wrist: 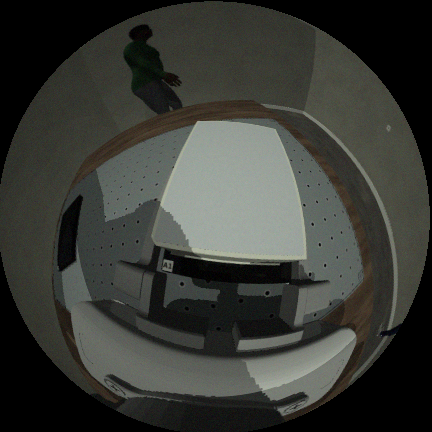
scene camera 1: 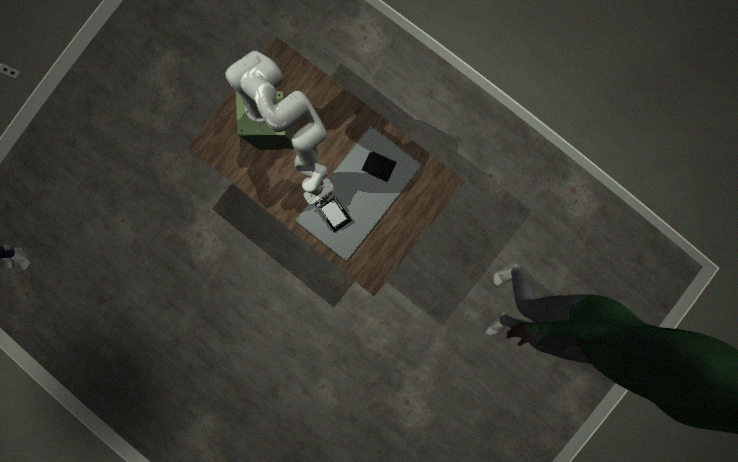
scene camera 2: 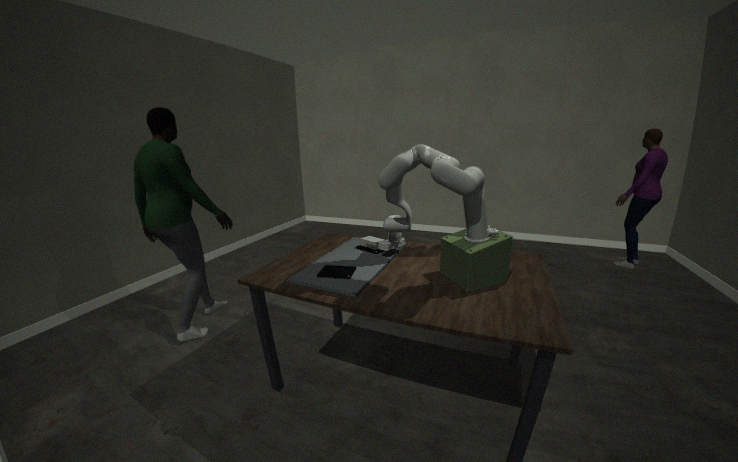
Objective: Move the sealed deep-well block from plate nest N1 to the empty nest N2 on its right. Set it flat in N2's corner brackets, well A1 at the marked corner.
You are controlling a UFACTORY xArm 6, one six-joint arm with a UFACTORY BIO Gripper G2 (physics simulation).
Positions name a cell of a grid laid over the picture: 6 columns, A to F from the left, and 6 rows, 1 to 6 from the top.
Labels:
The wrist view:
sealed deep-well block: D3
nest N2: C4
nest N1: A4

